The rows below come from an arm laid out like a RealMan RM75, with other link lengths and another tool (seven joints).
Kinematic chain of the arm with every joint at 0, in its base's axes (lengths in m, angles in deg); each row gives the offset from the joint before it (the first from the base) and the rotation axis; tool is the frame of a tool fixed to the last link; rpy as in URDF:
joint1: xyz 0 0 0.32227 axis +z
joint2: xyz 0 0 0 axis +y
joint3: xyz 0 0 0.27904 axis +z
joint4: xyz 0 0 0 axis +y
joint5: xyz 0 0 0.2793 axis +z
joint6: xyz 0 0 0 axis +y
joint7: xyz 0 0 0.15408 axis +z
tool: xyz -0.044 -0.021 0.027 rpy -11.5 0 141.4
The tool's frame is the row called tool.
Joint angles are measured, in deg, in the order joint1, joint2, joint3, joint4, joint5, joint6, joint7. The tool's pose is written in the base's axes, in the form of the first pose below.
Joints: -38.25, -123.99, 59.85, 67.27, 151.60, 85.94, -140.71
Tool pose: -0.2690 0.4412 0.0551 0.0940 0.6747 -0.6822 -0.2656
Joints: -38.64, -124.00, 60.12, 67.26, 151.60, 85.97, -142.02
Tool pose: -0.2651 0.4418 0.0538 0.0934 0.6793 -0.6779 -0.2650
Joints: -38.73, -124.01, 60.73, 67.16, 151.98, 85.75, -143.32
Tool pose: -0.2642 0.4413 0.0522 0.0965 0.6835 -0.6723 -0.2675
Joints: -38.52, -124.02, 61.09, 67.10, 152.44, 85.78, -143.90
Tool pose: -0.2664 0.4395 0.0515 0.1015 0.6862 -0.6681 -0.2692
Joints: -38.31, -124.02, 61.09, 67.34, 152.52, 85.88, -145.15
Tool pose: -0.2670 0.4378 0.0521 0.1004 0.6942 -0.6598 -0.2698
